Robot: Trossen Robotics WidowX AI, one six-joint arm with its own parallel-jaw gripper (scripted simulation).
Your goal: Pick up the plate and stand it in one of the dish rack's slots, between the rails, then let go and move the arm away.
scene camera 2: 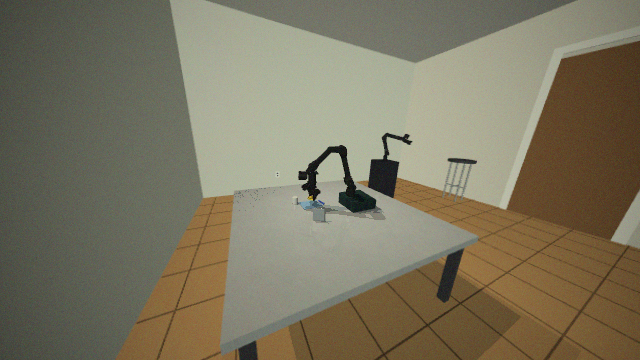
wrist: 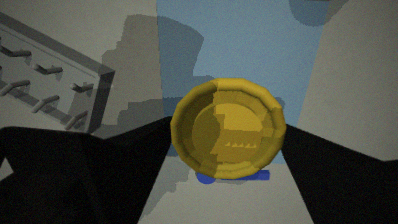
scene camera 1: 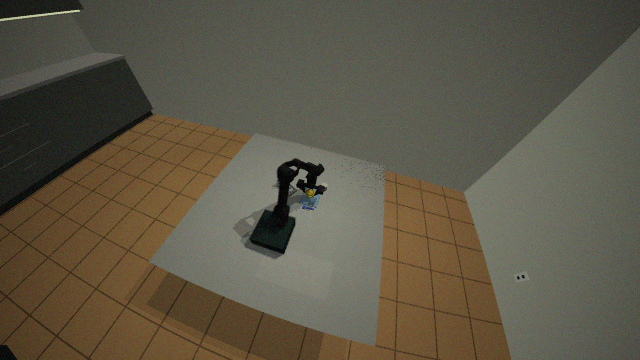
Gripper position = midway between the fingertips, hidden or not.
Scene:
The gripper (wrist: 225, 126) carries a yellow plate (wrist: 227, 128).

